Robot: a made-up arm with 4 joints.
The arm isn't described. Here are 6 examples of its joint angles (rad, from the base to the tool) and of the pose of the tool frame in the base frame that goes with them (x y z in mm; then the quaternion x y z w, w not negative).
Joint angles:
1: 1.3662 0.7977 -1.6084 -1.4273
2: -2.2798 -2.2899 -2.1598 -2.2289
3: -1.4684 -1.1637 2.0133 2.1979
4: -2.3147 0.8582 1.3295 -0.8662
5: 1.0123 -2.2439 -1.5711 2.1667
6: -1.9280 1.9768 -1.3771 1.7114
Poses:
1: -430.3 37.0 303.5 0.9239 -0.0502 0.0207 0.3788
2: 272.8 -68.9 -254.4 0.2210 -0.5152 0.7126 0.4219
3: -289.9 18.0 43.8 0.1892 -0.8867 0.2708 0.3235
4: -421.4 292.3 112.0 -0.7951 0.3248 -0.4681 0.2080
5: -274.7 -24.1 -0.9 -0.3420 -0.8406 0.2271 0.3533
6: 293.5 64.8 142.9 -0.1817 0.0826 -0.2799 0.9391
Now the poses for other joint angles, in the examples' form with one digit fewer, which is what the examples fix.
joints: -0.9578 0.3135 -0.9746 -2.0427
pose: 346 68 7 -0.106 -0.865 -0.472 0.136
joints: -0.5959 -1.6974 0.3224 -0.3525
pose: -609 235 76 0.101 0.612 -0.096 0.778
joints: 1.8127 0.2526 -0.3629 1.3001
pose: -105 -94 -169 -0.308 0.405 0.749 0.426
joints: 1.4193 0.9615 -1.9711 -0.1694
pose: -434 -243 293 0.776 0.277 0.548 0.144
